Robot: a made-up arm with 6 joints.
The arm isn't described. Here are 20 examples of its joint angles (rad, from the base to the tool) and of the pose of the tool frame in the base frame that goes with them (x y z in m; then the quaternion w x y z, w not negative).
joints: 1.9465 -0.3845 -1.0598 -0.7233 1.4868 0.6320
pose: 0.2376 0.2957 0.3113 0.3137 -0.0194 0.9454 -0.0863
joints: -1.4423 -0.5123 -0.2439 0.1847 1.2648 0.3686
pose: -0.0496 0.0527 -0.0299 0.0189 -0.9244 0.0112 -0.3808
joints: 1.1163 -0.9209 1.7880 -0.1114 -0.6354 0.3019
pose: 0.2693 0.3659 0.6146 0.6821 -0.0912 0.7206 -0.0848
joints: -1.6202 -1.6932 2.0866 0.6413 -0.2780 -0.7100
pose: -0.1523 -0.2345 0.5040 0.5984 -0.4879 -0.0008 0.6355
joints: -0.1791 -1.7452 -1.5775 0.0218 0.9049 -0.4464
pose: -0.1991 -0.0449 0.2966 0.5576 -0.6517 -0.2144 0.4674
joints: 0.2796 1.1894 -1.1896 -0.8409 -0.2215 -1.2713
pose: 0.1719 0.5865 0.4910 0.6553 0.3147 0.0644 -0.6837
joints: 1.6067 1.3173 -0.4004 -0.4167 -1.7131 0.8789
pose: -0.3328 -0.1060 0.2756 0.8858 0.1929 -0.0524 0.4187
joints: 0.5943 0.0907 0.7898 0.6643 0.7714 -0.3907
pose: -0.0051 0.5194 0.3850 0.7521 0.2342 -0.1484 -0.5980
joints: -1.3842 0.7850 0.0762 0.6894 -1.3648 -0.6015
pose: 0.0351 0.5619 0.2774 0.6838 0.4045 -0.3369 -0.5053
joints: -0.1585 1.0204 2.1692 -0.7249 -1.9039 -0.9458
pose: 0.4925 0.0085 0.3406 0.0562 -0.0443 0.6231 0.7789
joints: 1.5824 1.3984 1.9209 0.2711 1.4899 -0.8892
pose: 0.1032 -0.0508 0.3789 0.5322 0.6104 0.5834 0.0612
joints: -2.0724 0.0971 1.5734 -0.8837 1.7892 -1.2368
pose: 0.1936 0.1576 0.4782 0.1304 0.2749 -0.1944 -0.9325
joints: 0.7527 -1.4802 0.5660 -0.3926 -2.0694 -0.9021
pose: 0.4488 0.1624 0.0497 0.2426 -0.1276 -0.8005 0.5330
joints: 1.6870 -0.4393 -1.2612 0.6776 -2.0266 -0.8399
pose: -0.2879 0.1538 0.4318 0.6682 -0.5771 0.3663 0.2937
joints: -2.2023 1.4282 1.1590 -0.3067 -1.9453 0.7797
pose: -0.0798 0.5776 0.0874 0.7500 0.1131 -0.4527 -0.4689
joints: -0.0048 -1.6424 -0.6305 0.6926 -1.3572 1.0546
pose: -0.2344 0.3855 0.4467 0.7387 -0.5945 0.2579 0.1855
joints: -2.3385 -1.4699 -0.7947 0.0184 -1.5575 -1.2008
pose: 0.0059 -0.2780 0.1086 0.5364 -0.6284 -0.4604 0.3247
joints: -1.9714 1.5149 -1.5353 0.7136 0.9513 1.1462
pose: -0.1093 0.2592 0.3119 0.8089 0.3834 -0.1161 -0.4304
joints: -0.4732 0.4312 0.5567 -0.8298 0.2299 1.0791
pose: -0.0002 0.3539 0.0582 0.6756 -0.5651 -0.1600 -0.4456
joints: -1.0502 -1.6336 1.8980 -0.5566 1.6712 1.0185
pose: -0.0505 0.3692 0.1789 0.4633 -0.6496 0.5424 -0.2628
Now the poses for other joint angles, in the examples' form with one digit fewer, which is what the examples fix.
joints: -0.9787 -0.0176 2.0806 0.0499 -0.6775 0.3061
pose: -0.250 0.081 0.531 0.446 0.775 0.062 -0.444
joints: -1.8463 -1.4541 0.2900 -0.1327 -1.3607 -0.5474
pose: 0.027 -0.391 0.234 0.329 -0.697 -0.498 0.397
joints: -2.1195 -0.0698 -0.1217 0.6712 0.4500 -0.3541
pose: 0.360 -0.116 0.062 0.195 0.414 0.123 0.881
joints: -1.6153 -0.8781 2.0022 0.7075 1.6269 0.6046
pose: 0.111 0.141 -0.057 0.320 0.365 -0.707 0.515
